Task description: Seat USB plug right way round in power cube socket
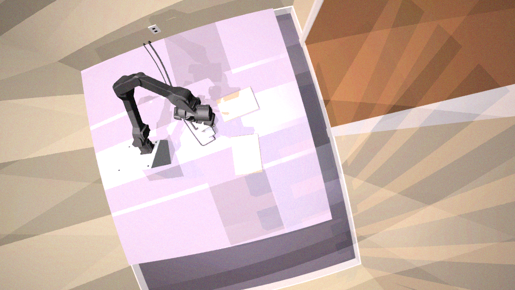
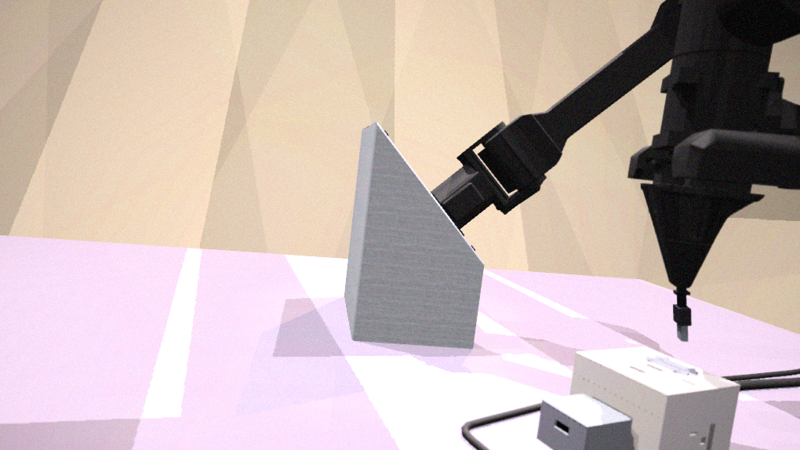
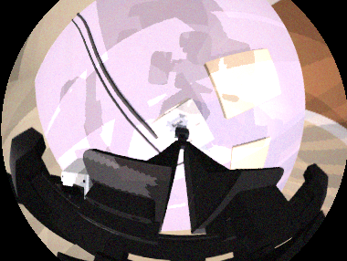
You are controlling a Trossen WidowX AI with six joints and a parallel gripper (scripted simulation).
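My gripper tip is 2 cm above the USB plug. Also, from my gripper tip: USB socket: 1 cm to the left, 7 cm below.
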